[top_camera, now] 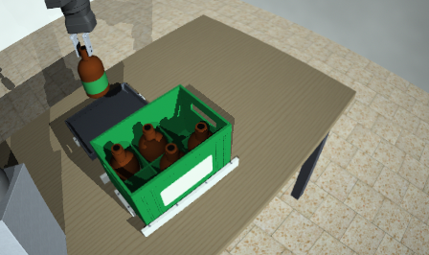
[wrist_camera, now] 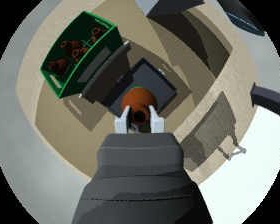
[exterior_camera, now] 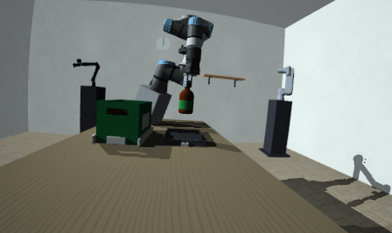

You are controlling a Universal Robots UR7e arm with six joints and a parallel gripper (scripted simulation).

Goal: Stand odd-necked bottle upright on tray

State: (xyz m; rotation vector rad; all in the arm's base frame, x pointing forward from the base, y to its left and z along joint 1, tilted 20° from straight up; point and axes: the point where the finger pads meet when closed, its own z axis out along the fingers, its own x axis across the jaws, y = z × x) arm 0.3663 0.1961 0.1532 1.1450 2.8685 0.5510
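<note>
The dark grey tray lies 27 cm below my hand. The rest, counted from my hand: crate: 28 cm to the right, 20 cm below, 4 cm ahead.
</note>
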